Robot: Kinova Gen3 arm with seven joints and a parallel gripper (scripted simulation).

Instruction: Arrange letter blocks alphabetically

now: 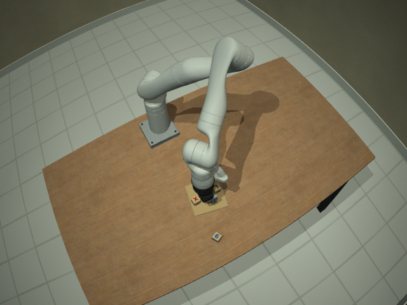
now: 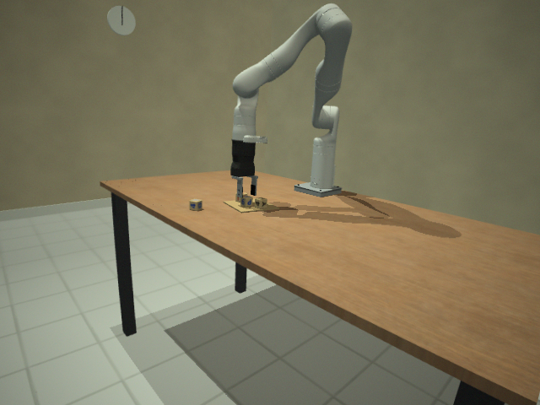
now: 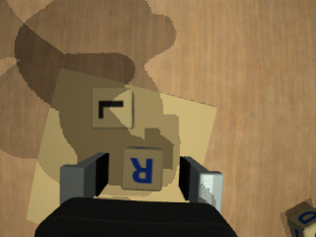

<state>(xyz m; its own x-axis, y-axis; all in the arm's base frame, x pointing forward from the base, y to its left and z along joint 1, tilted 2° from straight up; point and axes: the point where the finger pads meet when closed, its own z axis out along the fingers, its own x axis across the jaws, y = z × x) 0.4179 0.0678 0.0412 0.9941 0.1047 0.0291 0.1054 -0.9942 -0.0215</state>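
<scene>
My gripper is now 20 mm past the mat, 10 mm to the left of it and 50 mm above it. Round my hand: block (160 mm ahead, 40 mm to the right, 40 mm below).
</scene>
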